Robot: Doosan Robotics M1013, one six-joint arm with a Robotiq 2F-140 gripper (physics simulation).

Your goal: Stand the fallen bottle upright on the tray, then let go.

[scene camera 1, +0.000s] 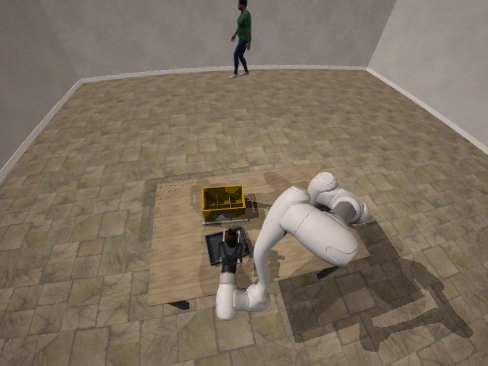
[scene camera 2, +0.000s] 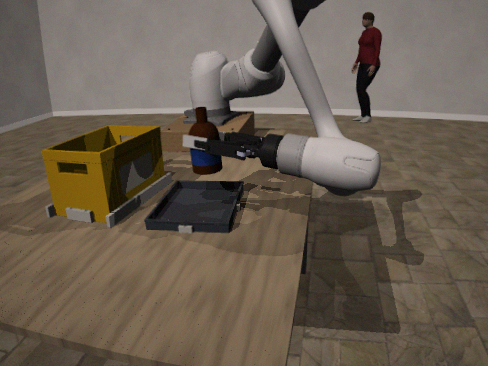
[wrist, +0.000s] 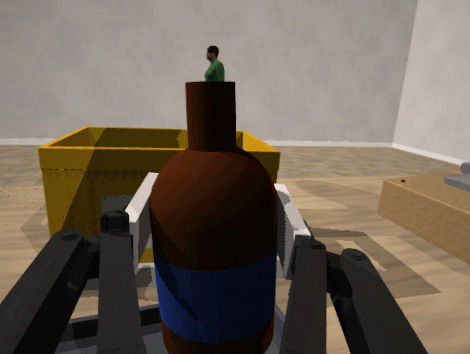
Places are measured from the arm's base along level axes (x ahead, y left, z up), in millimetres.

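Pixels of known places: gripper, fingertip midpoint: (scene camera 2: 193,137); arm's base, origin of the base link: (scene camera 1: 314,201) (scene camera 2: 212,118).
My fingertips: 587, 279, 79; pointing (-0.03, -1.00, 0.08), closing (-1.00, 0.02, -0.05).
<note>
For each thing: its top centre in the pictures, then the offset to it from my fingertips, as dx, dy, dz.
- brown bottle, middle of its top: (wrist: 220,81) (scene camera 2: 202,107) (scene camera 1: 230,230) +1, +31, +75
- dark shallow tray, middle of its top: (scene camera 2: 198,198) (scene camera 1: 227,244) +31, +21, -148
- yellow crate, middle of its top: (wrist: 167,136) (scene camera 2: 104,137) (scene camera 1: 223,197) +65, -239, +2
The brown bottle (scene camera 1: 230,235) (scene camera 2: 205,159) (wrist: 215,300) with a blue band is upright, neck up. My gripper (scene camera 1: 231,239) (scene camera 2: 200,142) (wrist: 216,196) is level and shut on the bottle, its pale fingertips on both sides of the body at the shoulder, above the blue band. The dark shallow tray (scene camera 1: 215,248) (scene camera 2: 195,206) (wrist: 82,328) lies flat on the table. In scene camera 2 the bottle's base shows above the tray's far edge, apart from the tray floor. In the wrist view the bottle's base is cut off by the frame's lower edge.
A yellow crate (scene camera 1: 223,214) (scene camera 2: 80,190) (wrist: 65,200) with dividers stands on the table beside the tray, with pale brackets at its foot. The arm's base stands on a wooden block (scene camera 2: 175,139) (wrist: 425,215). Two people stand on the floor beyond the table.
</note>
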